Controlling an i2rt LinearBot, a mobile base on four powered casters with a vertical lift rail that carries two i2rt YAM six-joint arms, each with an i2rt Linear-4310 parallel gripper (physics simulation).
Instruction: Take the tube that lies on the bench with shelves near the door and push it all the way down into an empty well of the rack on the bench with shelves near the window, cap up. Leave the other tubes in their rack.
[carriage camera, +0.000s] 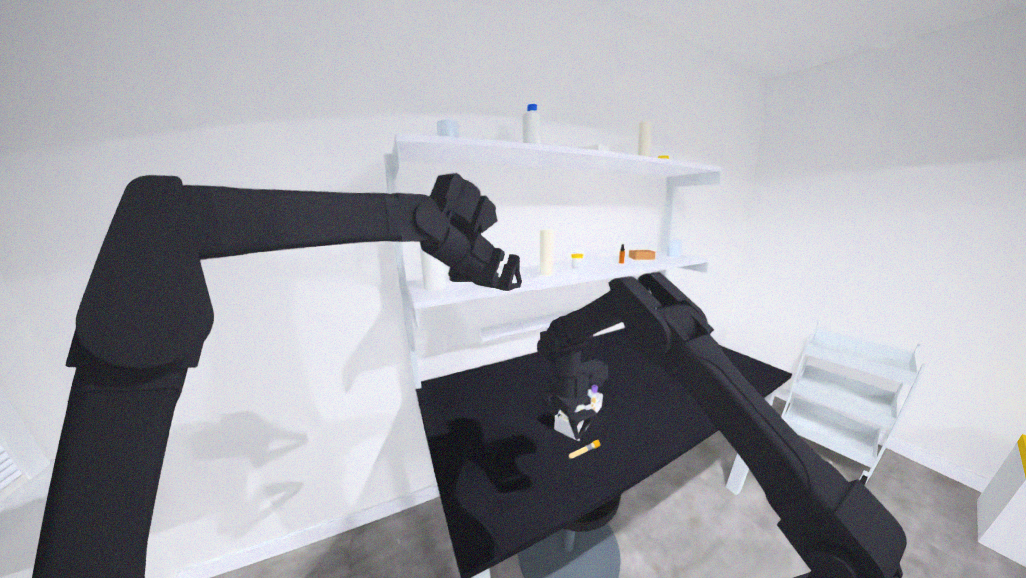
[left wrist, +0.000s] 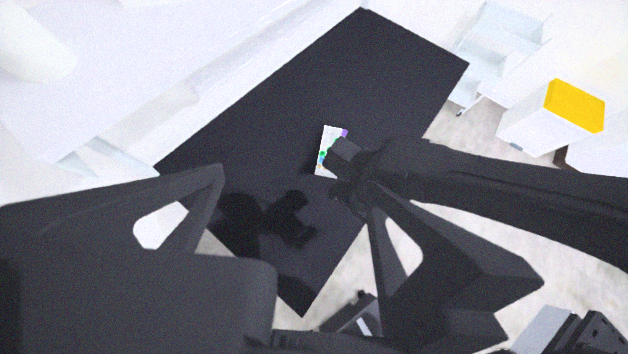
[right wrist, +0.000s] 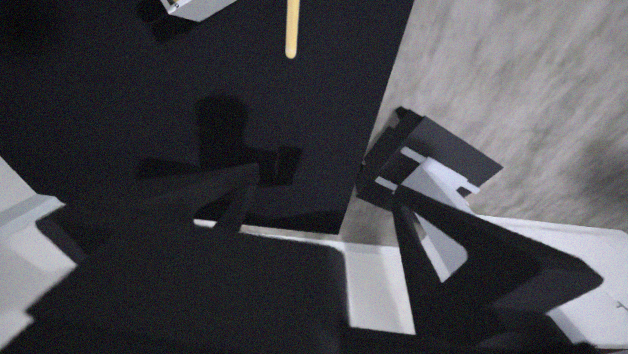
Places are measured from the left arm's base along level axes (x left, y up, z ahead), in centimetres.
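Pixels of known places: left gripper, fingertip midpoint: (carriage camera: 500, 281) (left wrist: 297, 180); right gripper, fingertip midpoint: (carriage camera: 566, 426) (left wrist: 351, 209) (right wrist: 327, 181).
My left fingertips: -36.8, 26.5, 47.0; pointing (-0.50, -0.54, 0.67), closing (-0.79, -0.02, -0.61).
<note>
Behind a point stands the place of what it marks, as x, y, z.
A tube (carriage camera: 575, 453) @(-57.4, -28.8, 51.9) (right wrist: 293, 30) @(-58.4, -28.7, 52.2) with a yellow body, a grey band and an orange cap lies on its side on the black bench (carriage camera: 502, 402) @(-37.3, -30.2, 80.0) (left wrist: 370, 65) @(-113.2, -30.2, 101.5) (right wrist: 100, 85) @(-38.8, -30.2, 77.5). A white rack (carriage camera: 565, 425) @(-56.8, -26.4, 61.0) (left wrist: 326, 173) @(-57.0, -27.0, 60.7) (right wrist: 202, 10) @(-55.4, -27.8, 62.3) stands beside it, partly hidden by my right arm. A purple cap (carriage camera: 594, 389) @(-68.7, -18.8, 68.0) (left wrist: 345, 132) @(-69.1, -18.4, 68.4) shows at the rack; green and blue caps show there in the left wrist view. My right gripper (carriage camera: 578, 423) @(-51.5, -10.5, 44.3) (right wrist: 327, 181) @(-51.5, -10.5, 44.3) is open and empty, above the bench near the rack and tube. My left gripper (carriage camera: 509, 274) @(-36.8, 26.5, 47.0) (left wrist: 297, 180) @(-36.8, 26.5, 47.0) is open and empty, high before the shelves.
Two wall shelves (carriage camera: 488, 287) @(-34.3, 15.8, 81.3) behind the bench hold bottles and small containers, such as a cream cylinder (carriage camera: 546, 252) @(-57.3, 24.8, 95.5). A pale tiered cart (carriage camera: 847, 380) @(-256.2, -61.8, 99.6) (left wrist: 487, 47) stands at the right. A white box with a yellow top (left wrist: 575, 106) @(-273.9, -61.5, 16.2) stands beyond the bench. A round stool (carriage camera: 595, 513) @(-66.4, -58.1, 51.8) is below the bench edge.
</note>
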